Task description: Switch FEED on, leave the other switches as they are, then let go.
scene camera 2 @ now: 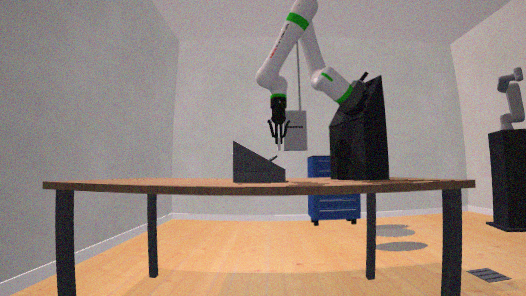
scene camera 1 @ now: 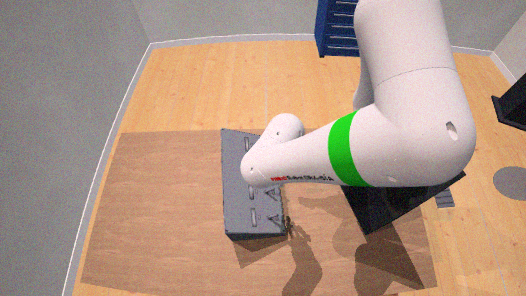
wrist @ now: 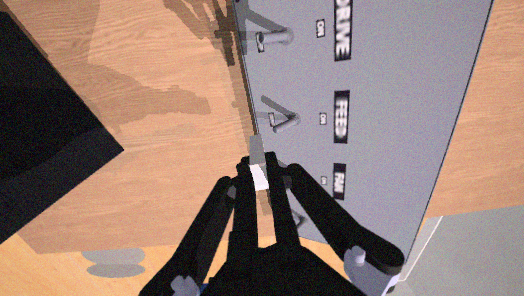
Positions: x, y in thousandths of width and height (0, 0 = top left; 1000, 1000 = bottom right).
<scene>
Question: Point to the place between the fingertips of my gripper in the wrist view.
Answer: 491, 492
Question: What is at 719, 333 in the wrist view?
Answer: A grey sloped switch panel.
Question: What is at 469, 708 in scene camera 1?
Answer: A grey sloped switch panel.
</scene>
